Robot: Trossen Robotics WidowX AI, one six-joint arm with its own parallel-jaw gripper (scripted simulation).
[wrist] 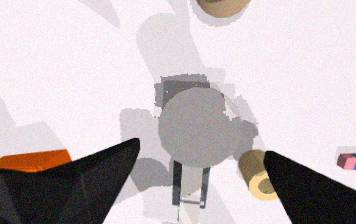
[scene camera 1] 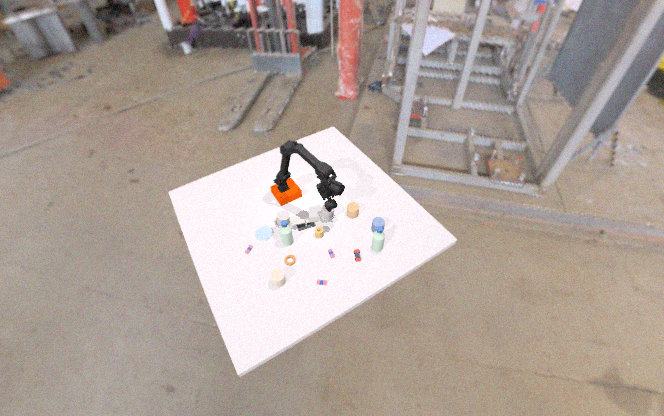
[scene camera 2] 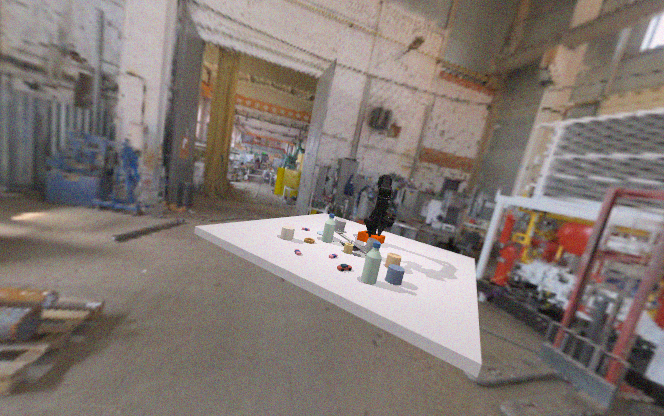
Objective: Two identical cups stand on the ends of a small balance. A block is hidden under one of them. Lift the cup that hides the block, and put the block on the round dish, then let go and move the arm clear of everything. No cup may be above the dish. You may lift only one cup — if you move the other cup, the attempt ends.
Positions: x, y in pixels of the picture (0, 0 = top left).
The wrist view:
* gripper: 200, 149
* cup: 200, 127
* yellow spool: 251, 166
